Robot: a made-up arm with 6 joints.
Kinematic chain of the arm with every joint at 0, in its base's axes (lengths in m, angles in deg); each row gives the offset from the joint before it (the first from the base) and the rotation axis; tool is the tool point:
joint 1: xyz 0 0 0.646 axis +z
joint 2: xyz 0.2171 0 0 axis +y
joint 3: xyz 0 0 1.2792 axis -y
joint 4: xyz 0 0 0.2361 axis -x
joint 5: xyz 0.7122 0 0 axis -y
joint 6: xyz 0.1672 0 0 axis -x
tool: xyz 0 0 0
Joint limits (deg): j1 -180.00..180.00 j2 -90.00..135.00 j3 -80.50..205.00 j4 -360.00..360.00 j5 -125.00..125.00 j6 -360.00..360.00
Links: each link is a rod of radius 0.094 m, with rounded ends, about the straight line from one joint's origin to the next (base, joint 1, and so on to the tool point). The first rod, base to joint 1, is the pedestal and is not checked.
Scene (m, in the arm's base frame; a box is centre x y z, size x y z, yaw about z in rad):
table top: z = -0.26
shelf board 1: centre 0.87 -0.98 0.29 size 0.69 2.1 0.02 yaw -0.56
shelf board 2: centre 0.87 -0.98 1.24 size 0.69 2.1 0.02 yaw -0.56
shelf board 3: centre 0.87 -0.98 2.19 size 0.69 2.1 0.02 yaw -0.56
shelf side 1: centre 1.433 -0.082 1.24 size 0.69 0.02 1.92 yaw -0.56
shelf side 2: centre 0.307 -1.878 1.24 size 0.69 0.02 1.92 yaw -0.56
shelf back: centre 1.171 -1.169 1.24 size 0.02 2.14 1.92 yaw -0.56
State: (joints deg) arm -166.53 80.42 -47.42 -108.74 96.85 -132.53
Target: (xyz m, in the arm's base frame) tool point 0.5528 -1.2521 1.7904
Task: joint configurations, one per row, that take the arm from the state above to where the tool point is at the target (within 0.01 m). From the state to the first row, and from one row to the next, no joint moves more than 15 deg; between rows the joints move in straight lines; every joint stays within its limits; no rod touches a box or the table.
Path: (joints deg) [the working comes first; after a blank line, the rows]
Joints at the target: -59.44 19.97 -1.57 -100.91 102.09 -132.53
Straight joint move there: touches shelf board 2, shelf side 2.

1: -155.31 68.38 -39.43 -107.92 95.37 -133.86
2: -144.10 56.33 -31.43 -107.10 93.88 -135.19
3: -132.88 44.29 -23.44 -106.28 92.40 -136.53
4: -121.67 32.25 -15.44 -105.47 90.91 -137.86
5: -110.45 20.20 -7.45 -104.65 89.43 -139.19
6: -97.70 20.15 -5.98 -103.71 92.59 -137.52
7: -84.95 20.09 -4.51 -102.78 95.76 -135.86
8: -72.19 20.03 -3.04 -101.84 98.92 -134.19
9: -59.44 19.97 -1.57 -100.91 102.09 -132.53

